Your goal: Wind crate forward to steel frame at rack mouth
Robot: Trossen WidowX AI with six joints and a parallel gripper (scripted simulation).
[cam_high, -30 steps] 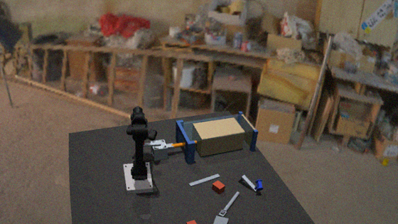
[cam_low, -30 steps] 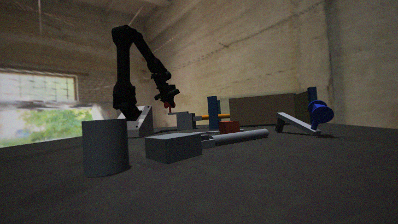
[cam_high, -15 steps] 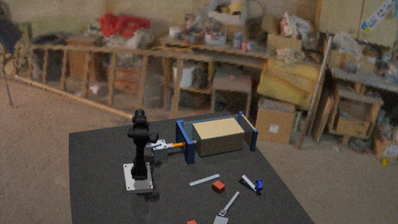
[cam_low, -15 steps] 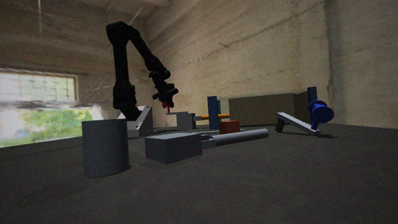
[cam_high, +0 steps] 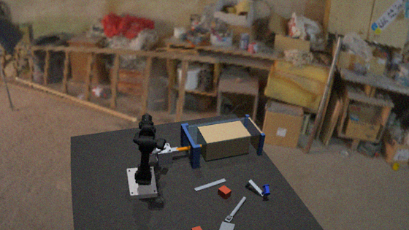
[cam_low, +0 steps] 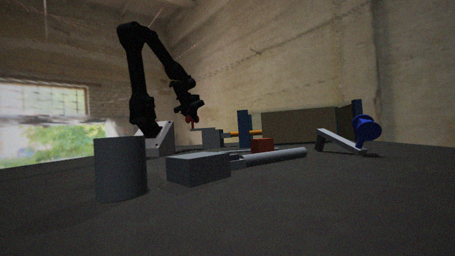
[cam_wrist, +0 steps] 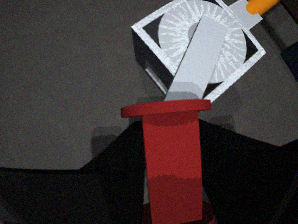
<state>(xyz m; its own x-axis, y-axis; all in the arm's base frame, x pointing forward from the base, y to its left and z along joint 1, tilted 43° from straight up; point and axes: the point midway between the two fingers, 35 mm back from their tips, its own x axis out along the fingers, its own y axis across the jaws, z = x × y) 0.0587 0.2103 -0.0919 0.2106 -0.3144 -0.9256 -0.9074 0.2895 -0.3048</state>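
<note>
The grey winch lies 60 mm ahead of my gripper tip, 30 mm to the left of it and 100 mm below it. Also, from my gripper tip: red knob 10 mm behind, 20 mm to the right; then grey bar 320 mm ahead, 230 mm to the right, 130 mm below; then clear-panelled cubby 470 mm ahead, 100 mm to the left, 20 mm below.
</note>
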